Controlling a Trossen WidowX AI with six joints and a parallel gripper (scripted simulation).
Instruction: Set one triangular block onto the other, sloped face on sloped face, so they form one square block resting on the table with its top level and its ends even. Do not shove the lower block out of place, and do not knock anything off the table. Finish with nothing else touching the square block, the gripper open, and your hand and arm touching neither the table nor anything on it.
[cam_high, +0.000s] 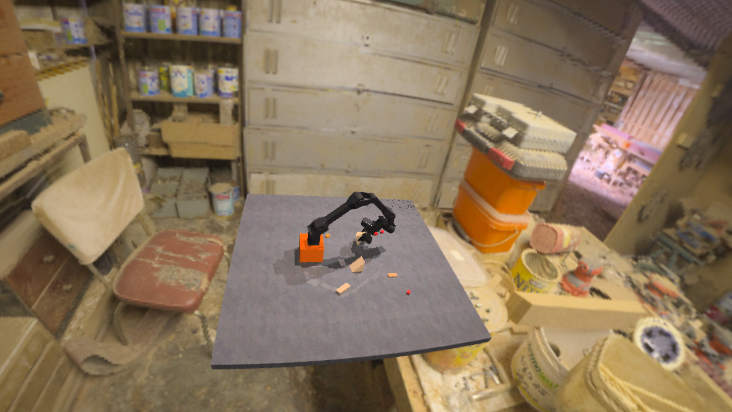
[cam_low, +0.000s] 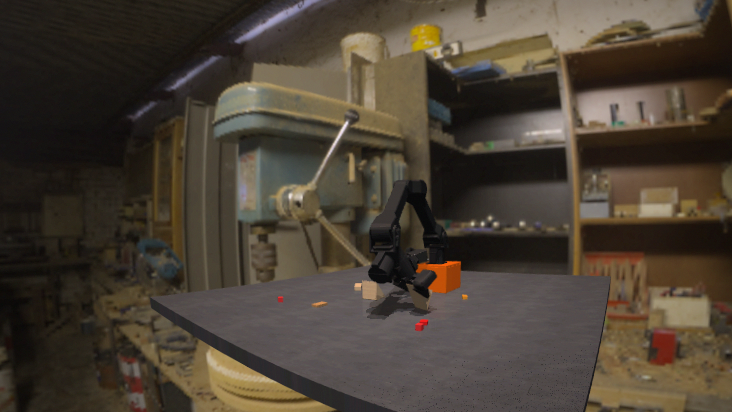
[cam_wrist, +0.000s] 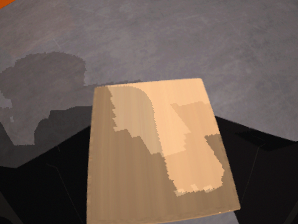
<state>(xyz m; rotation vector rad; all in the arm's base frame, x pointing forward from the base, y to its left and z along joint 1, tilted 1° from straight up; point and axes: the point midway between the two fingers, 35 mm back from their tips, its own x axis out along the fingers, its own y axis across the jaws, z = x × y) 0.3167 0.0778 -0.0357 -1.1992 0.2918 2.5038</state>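
Right now the tan triangular block is 1 cm above my gripper tip. Round my gripper tip: small tan block (17 cm behind, 36 cm to the right, 3 cm below).
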